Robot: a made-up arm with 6 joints. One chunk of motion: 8 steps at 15 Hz.
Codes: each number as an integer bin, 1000 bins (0 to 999) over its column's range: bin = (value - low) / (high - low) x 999, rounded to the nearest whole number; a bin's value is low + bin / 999 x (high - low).
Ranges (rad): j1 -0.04..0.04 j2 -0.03..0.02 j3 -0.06..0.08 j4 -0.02..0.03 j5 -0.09..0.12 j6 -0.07..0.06
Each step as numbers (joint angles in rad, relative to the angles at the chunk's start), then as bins.
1 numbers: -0.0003 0.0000 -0.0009 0.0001 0.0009 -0.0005
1 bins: 496 599 422 402 432 534
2 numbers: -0.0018 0.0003 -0.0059 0.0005 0.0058 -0.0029
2 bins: 477 605 386 410 456 516
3 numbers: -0.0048 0.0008 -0.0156 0.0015 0.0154 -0.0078
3 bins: 440 615 317 430 501 478
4 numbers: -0.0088 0.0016 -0.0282 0.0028 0.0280 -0.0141
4 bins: 390 631 227 456 561 430
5 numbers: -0.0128 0.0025 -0.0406 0.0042 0.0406 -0.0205
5 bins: 340 649 138 484 621 380
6 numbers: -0.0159 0.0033 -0.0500 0.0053 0.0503 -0.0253
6 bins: 301 665 71 505 667 344
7 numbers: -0.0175 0.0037 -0.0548 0.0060 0.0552 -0.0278
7 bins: 281 673 37 519 691 324
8 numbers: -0.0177 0.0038 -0.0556 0.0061 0.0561 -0.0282
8 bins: 278 675 31 521 695 321
